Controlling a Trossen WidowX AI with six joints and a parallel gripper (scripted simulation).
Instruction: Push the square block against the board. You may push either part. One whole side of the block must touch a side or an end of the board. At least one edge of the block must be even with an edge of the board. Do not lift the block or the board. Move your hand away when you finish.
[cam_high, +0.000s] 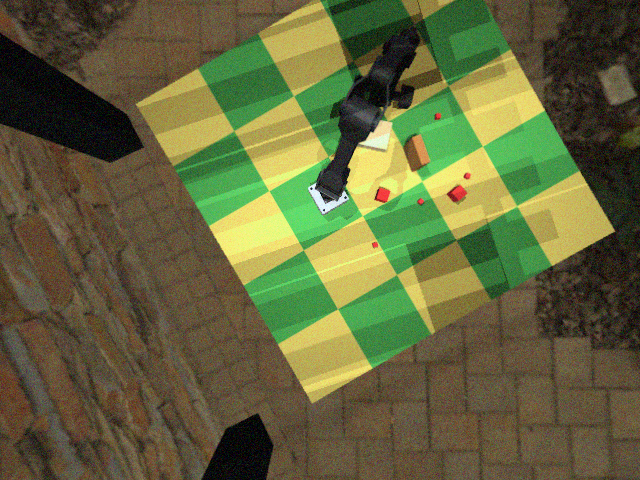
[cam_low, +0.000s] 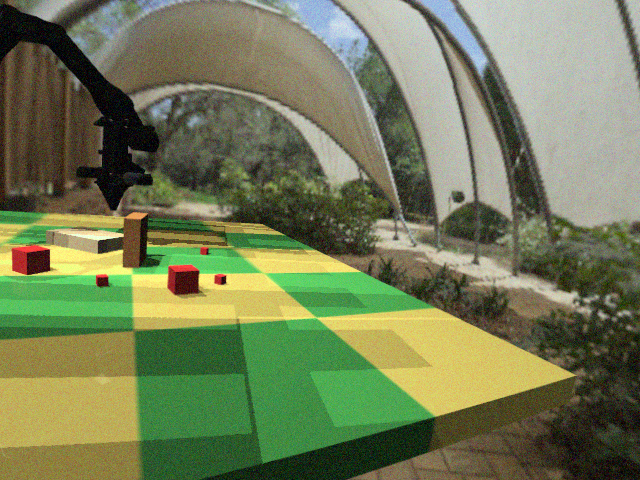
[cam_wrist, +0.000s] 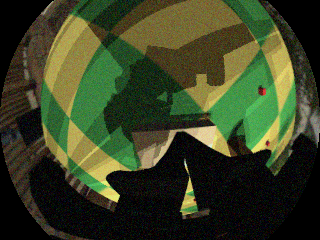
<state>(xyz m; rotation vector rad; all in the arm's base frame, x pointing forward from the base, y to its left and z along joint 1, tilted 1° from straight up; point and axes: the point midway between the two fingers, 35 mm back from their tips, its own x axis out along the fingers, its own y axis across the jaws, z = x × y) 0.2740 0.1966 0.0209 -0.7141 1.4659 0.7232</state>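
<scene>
My gripper tip is now 7 cm short of the square block, 20 cm to the left of it and 3 cm above it. Also, from my gripper tip: board: 4 cm behind, 5 cm to the right, 7 cm below.
</scene>
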